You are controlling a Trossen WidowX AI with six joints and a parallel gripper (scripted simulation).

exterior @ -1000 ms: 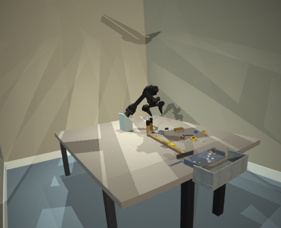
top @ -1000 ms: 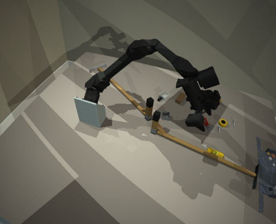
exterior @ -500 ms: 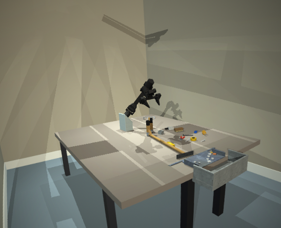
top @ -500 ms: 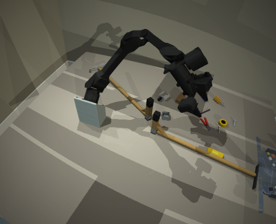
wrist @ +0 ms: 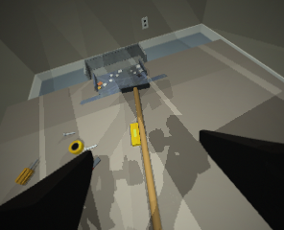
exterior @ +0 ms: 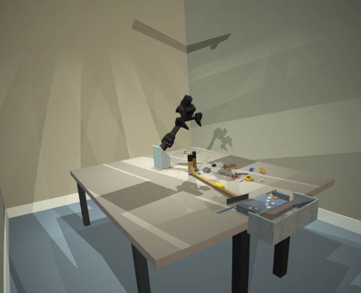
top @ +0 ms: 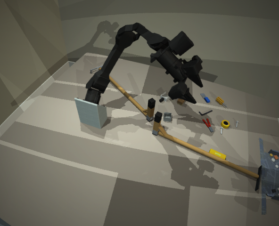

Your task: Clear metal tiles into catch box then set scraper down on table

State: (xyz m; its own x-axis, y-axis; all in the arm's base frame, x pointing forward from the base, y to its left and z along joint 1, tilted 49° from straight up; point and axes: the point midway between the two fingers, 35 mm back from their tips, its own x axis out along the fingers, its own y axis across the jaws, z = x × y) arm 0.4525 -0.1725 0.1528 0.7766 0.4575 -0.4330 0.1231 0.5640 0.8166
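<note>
Right now the long scraper is 13 cm ahead of my gripper tip and 29 cm below it. From my gripper tip the other things lie so: small grey box (11 cm behind, 17 cm to the left, 35 cm below); then yellow spirit level (19 cm ahead, 3 cm to the left, 34 cm below); then hex key (8 cm ahead, 30 cm to the left, 35 cm below).
</note>
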